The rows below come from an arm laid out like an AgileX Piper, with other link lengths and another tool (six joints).
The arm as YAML. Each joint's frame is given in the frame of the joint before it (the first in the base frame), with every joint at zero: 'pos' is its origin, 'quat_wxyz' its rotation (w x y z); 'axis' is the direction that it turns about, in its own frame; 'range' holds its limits. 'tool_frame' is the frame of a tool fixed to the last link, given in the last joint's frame.
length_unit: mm
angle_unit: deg
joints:
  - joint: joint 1
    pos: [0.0, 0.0, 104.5]
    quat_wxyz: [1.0, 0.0, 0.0, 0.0]
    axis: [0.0, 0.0, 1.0]
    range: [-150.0, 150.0]
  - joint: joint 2
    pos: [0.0, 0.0, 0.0]
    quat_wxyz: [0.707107, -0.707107, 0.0, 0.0]
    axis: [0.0, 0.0, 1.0]
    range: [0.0, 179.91]
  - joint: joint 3
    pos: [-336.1, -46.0, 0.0]
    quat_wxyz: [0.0, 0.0, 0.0, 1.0]
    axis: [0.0, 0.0, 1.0]
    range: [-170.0, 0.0]
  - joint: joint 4
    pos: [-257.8, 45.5, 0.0]
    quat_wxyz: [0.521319, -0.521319, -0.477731, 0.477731]
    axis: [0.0, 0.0, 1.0]
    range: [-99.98, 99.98]
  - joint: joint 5
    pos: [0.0, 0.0, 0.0]
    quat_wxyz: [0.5, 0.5, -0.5, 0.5]
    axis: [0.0, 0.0, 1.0]
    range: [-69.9, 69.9]
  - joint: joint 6
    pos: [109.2, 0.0, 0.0]
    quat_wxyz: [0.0, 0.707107, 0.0, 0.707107]
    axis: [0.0, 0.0, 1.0]
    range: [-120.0, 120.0]
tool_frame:
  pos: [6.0, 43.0, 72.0]
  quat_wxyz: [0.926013, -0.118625, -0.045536, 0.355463]
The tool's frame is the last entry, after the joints.
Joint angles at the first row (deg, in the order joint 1, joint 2, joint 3, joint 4, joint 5, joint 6):
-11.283, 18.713, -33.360, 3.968, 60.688, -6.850
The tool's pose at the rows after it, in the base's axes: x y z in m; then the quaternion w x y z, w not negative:
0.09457, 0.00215, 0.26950, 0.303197, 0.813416, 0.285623, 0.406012
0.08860, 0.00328, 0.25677, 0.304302, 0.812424, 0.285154, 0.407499
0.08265, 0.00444, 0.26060, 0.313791, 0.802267, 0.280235, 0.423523
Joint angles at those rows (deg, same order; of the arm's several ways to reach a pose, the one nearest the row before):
-11.282, 16.636, -31.654, 3.967, 60.973, -6.849
-11.283, 14.023, -29.234, 3.946, 60.920, -6.849
-11.281, 11.683, -29.229, 3.944, 60.759, -6.847

